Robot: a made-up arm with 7 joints. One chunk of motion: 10 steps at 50 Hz.
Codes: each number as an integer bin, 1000 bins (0 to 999) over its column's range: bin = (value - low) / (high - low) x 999, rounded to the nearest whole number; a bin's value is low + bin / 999 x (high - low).
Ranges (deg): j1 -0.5..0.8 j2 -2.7..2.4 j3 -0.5..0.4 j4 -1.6..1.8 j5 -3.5..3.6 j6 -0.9..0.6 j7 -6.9..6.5
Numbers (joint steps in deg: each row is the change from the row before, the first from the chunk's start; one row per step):
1: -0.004 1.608 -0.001 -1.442 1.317 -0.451 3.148
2: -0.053 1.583 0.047 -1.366 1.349 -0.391 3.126
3: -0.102 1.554 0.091 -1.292 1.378 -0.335 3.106
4: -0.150 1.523 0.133 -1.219 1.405 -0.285 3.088
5: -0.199 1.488 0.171 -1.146 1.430 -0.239 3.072
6: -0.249 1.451 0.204 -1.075 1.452 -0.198 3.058
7: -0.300 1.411 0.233 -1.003 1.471 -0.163 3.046
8: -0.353 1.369 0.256 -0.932 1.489 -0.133 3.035
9: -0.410 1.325 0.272 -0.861 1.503 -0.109 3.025
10: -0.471 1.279 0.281 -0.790 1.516 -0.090 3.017
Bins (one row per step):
1: 381 844 554 46 678 299 749
2: 344 839 607 69 682 339 747
3: 306 833 656 90 686 376 746
4: 269 827 703 112 690 410 745
5: 231 820 745 133 694 440 743
6: 193 813 781 154 697 468 742
7: 154 805 814 175 699 491 741
8: 113 797 839 196 702 511 741
9: 69 788 857 217 704 527 740
10: 22 779 867 238 706 539 739

